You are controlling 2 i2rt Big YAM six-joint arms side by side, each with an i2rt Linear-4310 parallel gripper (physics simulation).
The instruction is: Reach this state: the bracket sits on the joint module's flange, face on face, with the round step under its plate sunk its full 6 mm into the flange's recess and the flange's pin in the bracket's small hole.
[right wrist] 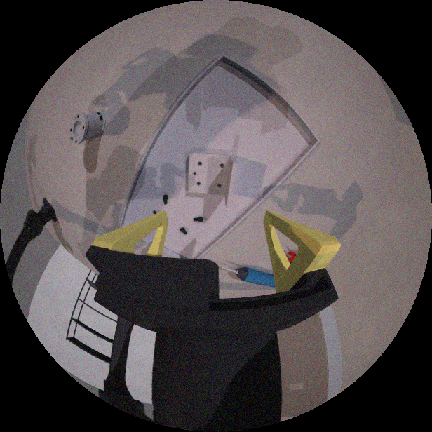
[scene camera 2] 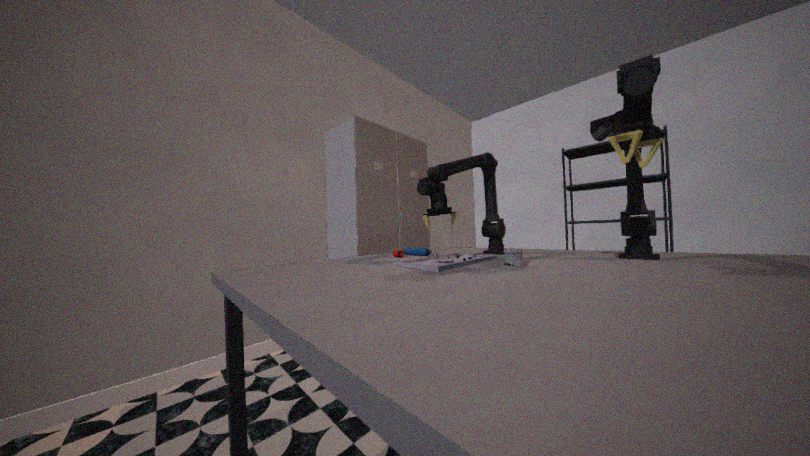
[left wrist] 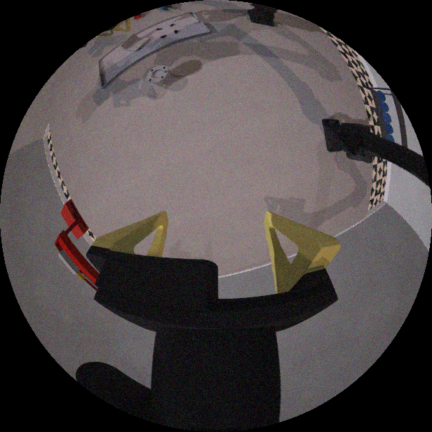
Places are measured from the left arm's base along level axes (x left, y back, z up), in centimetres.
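Pixels of known places: left gripper, fingertip midpoint: (scene camera 2: 634,165); right gripper, fingertip midpoint: (scene camera 2: 440,232); left arm's base, link origin: (scene camera 2: 638,258); right arm's base, link origin: (scene camera 2: 496,253).
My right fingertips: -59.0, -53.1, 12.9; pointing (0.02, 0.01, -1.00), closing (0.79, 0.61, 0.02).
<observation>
Ahead of a thing's pixels: the offset from my right fingertips to its middle, as dx, dy, dz.
The pale bracket (right wrist: 196,175) lies in the tray @(+1.6, +3.1, -12.1) (right wrist: 272,96) (left wrist: 103,75) (scene camera 2: 453,266), its holed plate facing up and an upright plate at one side. The grey joint module @(+28.4, +4.2, -9.7) (right wrist: 87,126) (left wrist: 158,74) (scene camera 2: 513,258) stands on the table outside the tray, apart from the bracket, its flange with a round recess and small holes. The flange's pin and the bracket's step cannot be made out. My right gripper (right wrist: 215,215) (scene camera 2: 439,227) is open and empty above the tray area. My left gripper (left wrist: 215,216) (scene camera 2: 634,164) is open and empty, high above the table at the picture's right.
Several black screws (right wrist: 198,219) lie in the tray near the bracket. A blue-handled tool @(-27.9, +17.2, -10.9) (right wrist: 257,276) (scene camera 2: 416,251) and a red item @(-30.6, +4.9, -11.2) (right wrist: 291,256) (scene camera 2: 398,253) lie beyond the tray. A shelf rack (scene camera 2: 595,149) and a cabinet (scene camera 2: 376,192) stand behind the table.
</observation>
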